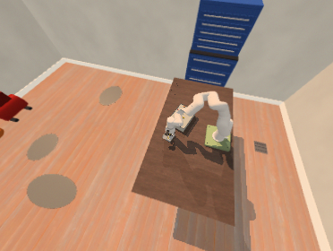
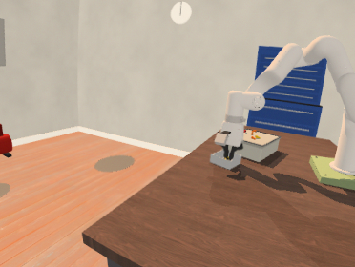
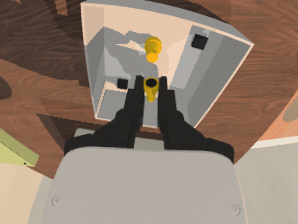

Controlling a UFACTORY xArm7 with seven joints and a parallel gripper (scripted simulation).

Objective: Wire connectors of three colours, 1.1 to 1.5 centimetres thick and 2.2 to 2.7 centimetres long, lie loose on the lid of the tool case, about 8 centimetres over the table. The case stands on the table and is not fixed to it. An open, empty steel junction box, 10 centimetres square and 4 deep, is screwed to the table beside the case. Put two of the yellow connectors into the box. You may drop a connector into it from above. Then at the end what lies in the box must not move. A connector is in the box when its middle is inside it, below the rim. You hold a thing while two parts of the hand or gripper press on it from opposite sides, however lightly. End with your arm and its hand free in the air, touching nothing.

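Now: hand 3 cm above the junction box, 2 cm to the right of it and 1 cm short of it. Round my hand: tool case: 25 cm to the right, 9 cm behind, 3 cm above; then red connector: 32 cm to the right, 6 cm above, 4 cm behind.
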